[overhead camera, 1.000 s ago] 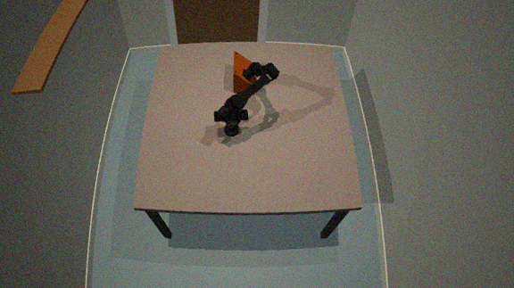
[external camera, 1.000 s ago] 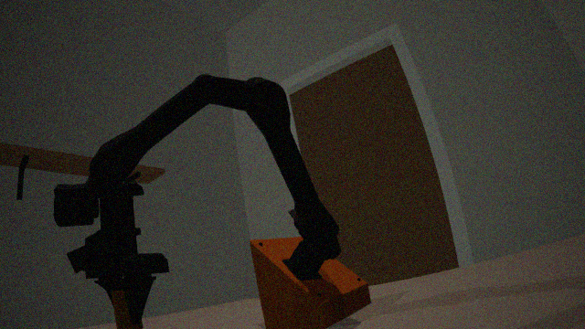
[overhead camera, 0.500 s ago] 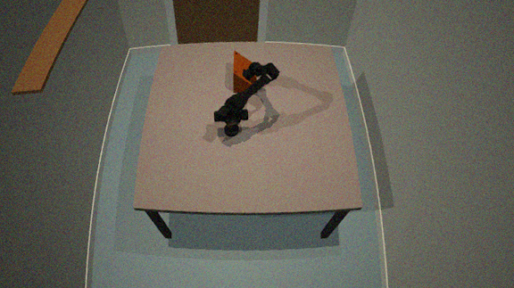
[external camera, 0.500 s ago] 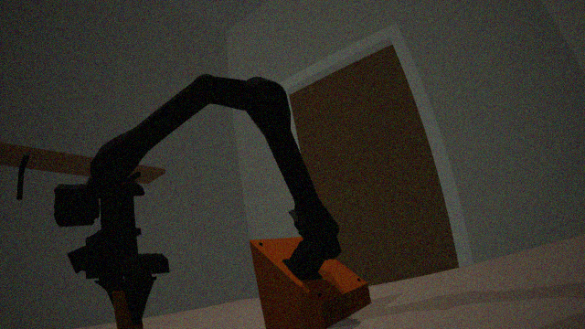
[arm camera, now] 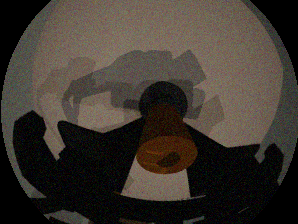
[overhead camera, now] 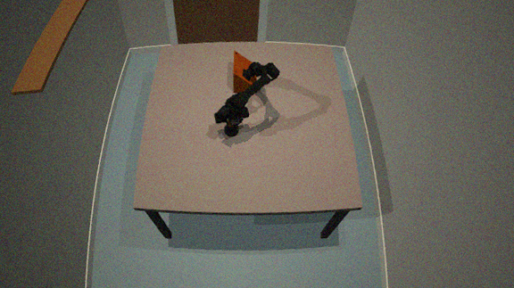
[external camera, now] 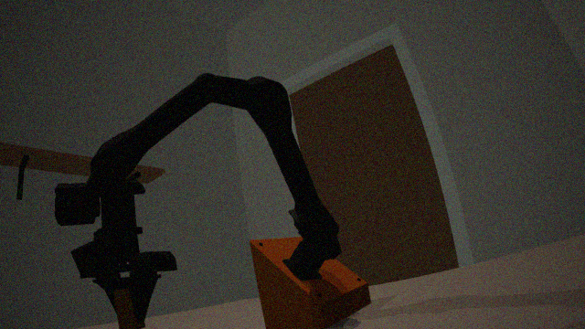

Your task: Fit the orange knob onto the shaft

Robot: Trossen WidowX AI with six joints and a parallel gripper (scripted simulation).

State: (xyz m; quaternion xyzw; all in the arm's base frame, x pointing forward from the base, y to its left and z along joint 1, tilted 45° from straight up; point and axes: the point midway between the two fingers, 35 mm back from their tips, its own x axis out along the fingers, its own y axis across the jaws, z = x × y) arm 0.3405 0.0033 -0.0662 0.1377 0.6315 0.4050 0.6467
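Right now the orange knob is 20 mm above my gripper tip. Also, from my gripper tip: dark round pedestal (40 mm below).
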